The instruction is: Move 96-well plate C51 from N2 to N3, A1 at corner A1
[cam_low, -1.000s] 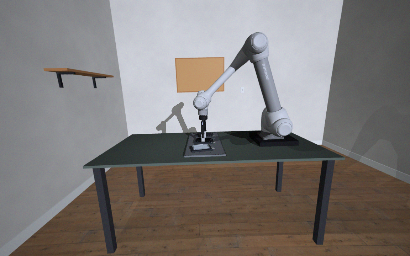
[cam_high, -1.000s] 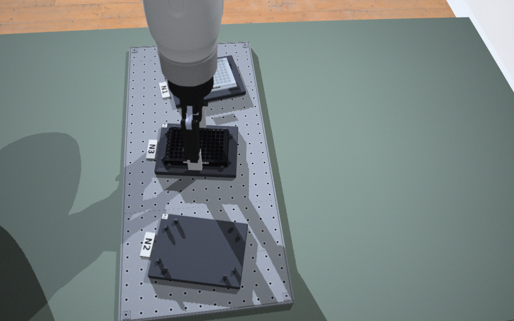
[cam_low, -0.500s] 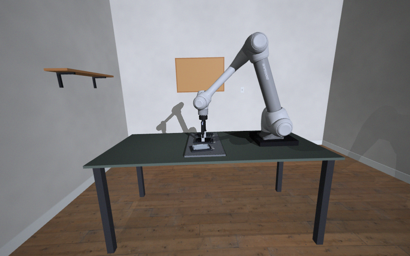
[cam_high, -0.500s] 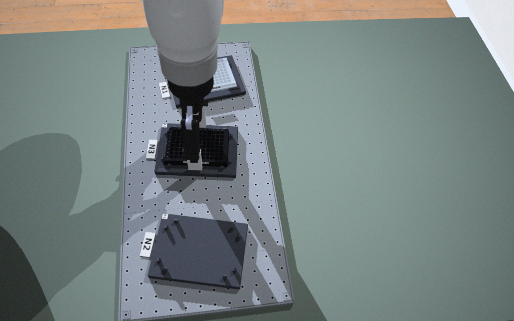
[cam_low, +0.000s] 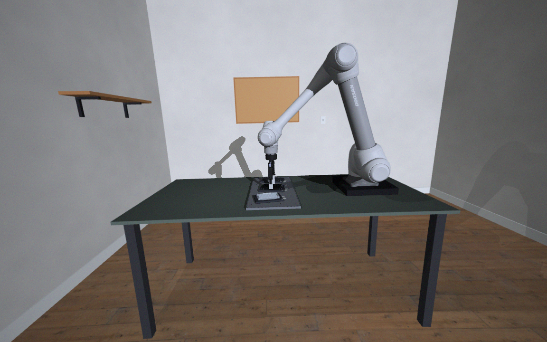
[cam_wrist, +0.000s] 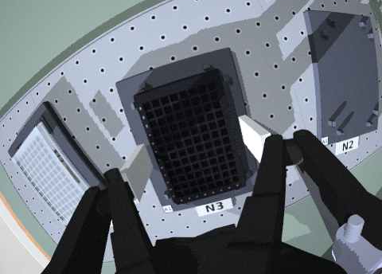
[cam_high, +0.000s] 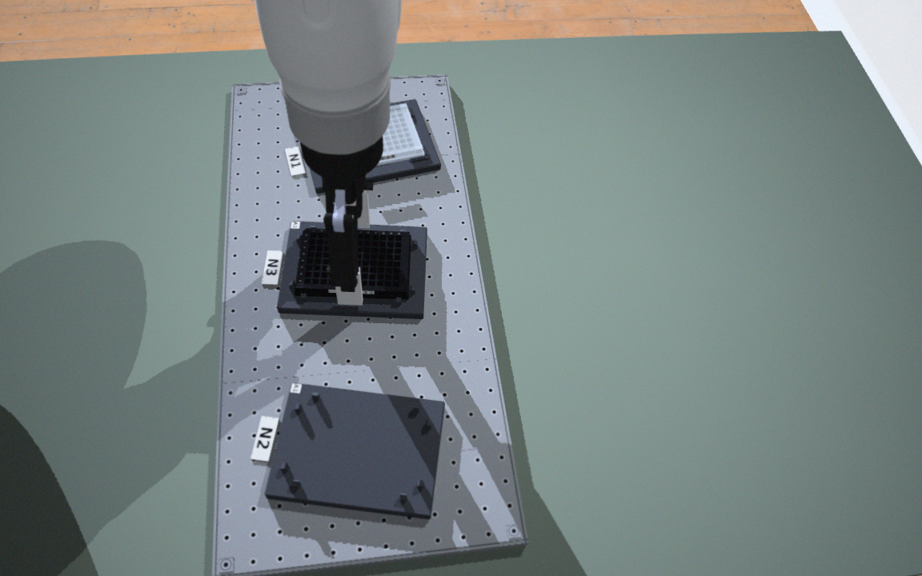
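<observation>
Now: the black 96-well plate C51 2 cm below my hand. From my hand the other things lie so: N1 label (18 cm to the left, 7 cm behind, 4 cm below); landing nest N3 (4 cm below); N3 label (10 cm behind, 4 cm below, 1 cm to the left).
</observation>
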